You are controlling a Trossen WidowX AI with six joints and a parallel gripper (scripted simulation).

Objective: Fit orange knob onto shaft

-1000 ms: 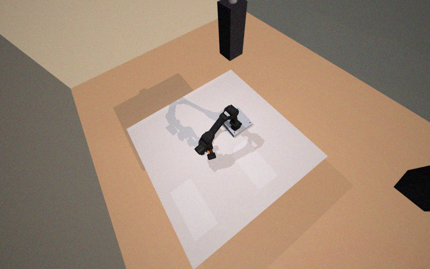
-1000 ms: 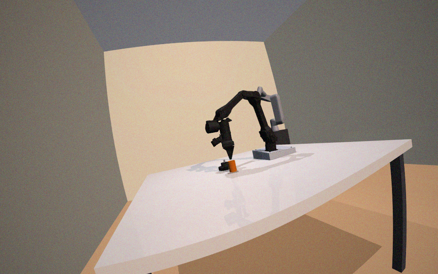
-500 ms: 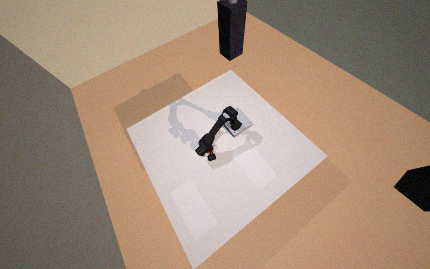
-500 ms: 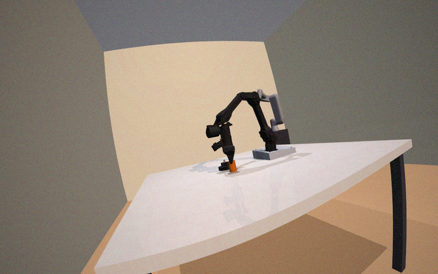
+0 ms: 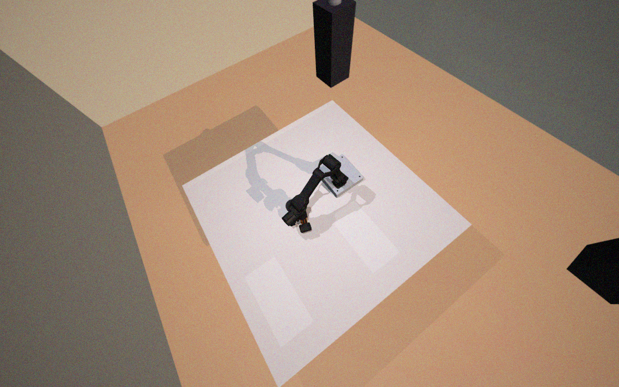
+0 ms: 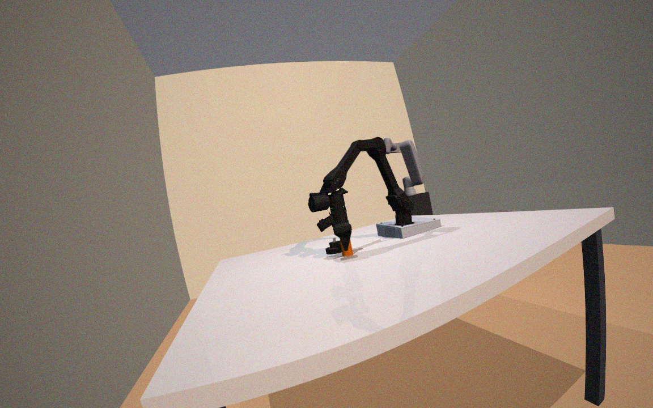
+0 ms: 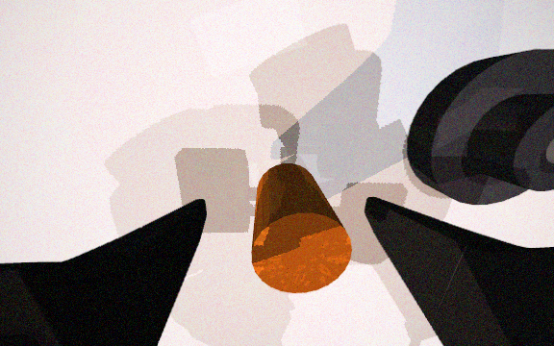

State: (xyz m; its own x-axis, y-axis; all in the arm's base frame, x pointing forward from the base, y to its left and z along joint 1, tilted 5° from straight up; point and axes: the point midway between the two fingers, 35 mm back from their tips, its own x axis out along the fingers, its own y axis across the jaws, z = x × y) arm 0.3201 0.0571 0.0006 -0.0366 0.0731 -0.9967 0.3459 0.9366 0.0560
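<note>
The orange knob is 20 mm above my gripper tip. From my gripper tip the other things lie so: dark round pedestal (120 mm to the right, 10 mm behind).
</note>
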